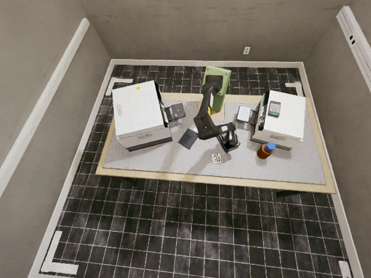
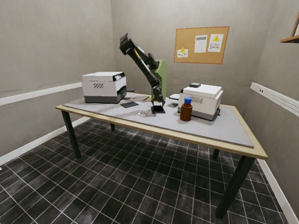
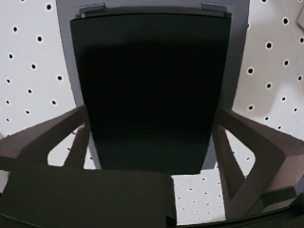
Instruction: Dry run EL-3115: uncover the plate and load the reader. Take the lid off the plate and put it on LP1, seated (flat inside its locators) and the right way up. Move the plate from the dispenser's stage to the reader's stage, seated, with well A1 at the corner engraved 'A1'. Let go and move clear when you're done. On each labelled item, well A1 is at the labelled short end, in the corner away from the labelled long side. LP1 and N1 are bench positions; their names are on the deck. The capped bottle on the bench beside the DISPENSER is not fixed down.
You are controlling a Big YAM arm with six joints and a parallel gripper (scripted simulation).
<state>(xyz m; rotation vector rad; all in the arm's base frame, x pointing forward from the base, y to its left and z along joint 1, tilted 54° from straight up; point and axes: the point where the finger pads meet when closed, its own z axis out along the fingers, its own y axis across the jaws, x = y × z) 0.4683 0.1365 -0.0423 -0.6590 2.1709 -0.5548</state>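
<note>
Right now the dark flat lid is right at my hand. From my hand the other things lie so: brown capped bottle (10 cm ahead, 27 cm to the left, 9 cm above); white well plate (22 cm behind, 13 cm to the left, 7 cm above).
</note>
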